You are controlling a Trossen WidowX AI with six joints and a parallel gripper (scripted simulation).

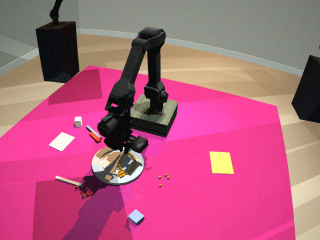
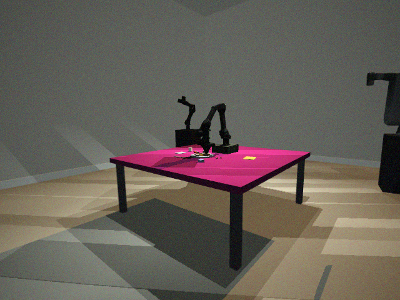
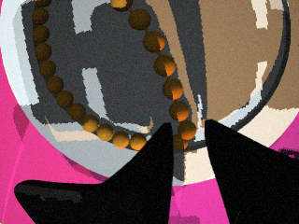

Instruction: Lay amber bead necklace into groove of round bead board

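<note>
Now: gripper tip 5 cm short of the round bead board, 1 cm to the left of it and 1 cm above it. The rest, counted from my gripper tip: white block (10 cm behind, 6 cm to the right); then red-handled tool (16 cm to the right, 8 cm behind, 1 cm below); then white strip (19 cm ahead, 16 cm to the right, 1 cm below).
</note>
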